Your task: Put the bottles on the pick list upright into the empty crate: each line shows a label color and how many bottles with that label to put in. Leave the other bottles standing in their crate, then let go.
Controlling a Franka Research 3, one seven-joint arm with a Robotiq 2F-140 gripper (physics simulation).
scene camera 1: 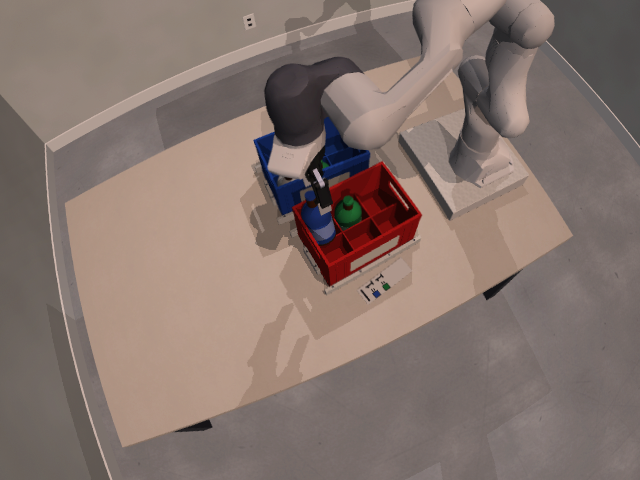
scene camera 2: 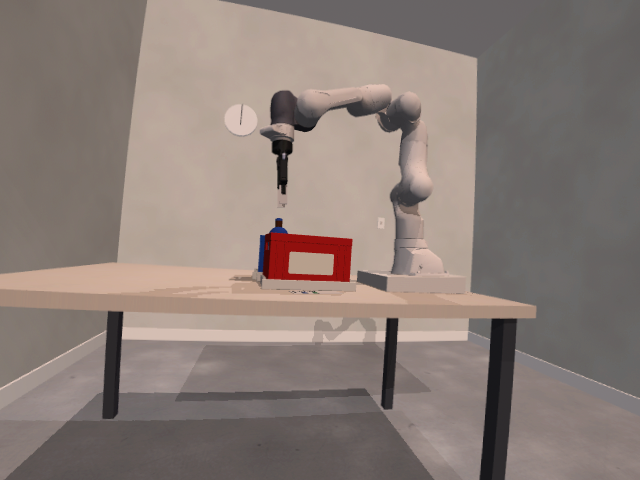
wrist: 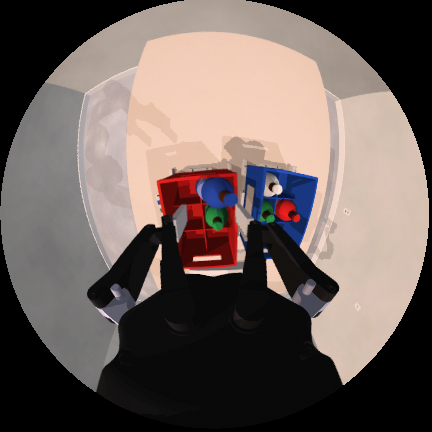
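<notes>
The red crate (scene camera 1: 408,227) (scene camera 2: 276,258) (wrist: 233,245) holds a blue bottle (scene camera 1: 316,219) (scene camera 2: 279,230) (wrist: 215,192), upright in a corner compartment, and a green bottle (scene camera 1: 347,212) (wrist: 216,218), upright in the compartment beside it. My gripper (scene camera 1: 323,203) (scene camera 2: 282,205) (wrist: 210,212) is open and empty, above the blue bottle's cap and clear of it. The blue crate (scene camera 1: 283,199) (wrist: 303,190) holds a white bottle (wrist: 271,185), a green bottle (wrist: 266,212) and a red bottle (wrist: 286,209), all standing. The pick list (scene camera 1: 399,273) shows a blue and a green square; its counts are too small to read.
The two crates stand side by side on pale bases, with the blue crate partly hidden under the arm in scene camera 1. The arm's base plate (scene camera 1: 434,188) (scene camera 2: 423,284) is at the table's right side. The table edge (scene camera 2: 206,304) runs in front.
</notes>
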